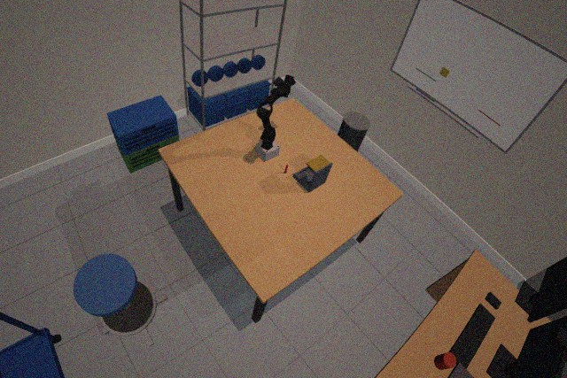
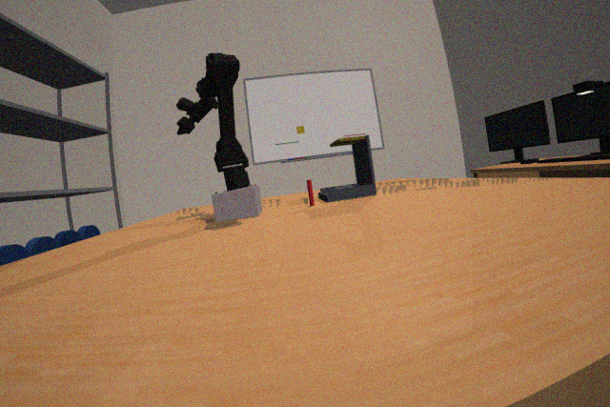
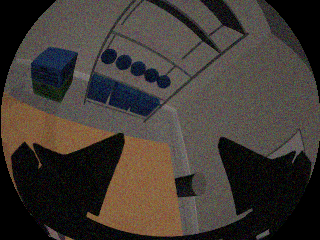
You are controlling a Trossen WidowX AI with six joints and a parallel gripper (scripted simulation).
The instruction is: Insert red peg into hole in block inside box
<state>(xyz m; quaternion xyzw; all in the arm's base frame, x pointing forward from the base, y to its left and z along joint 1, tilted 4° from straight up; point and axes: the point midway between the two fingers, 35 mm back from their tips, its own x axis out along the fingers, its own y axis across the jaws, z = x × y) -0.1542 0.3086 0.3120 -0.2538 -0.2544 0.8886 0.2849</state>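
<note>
Right now the red peg is 410 mm ahead of my gripper tip, 370 mm to the right of it and 320 mm below it. Also, from my gripper tip: yellow roof (600 mm ahead, 300 mm to the right, 170 mm below); box back wall (650 mm ahead, 310 mm to the right, 260 mm below).
</note>
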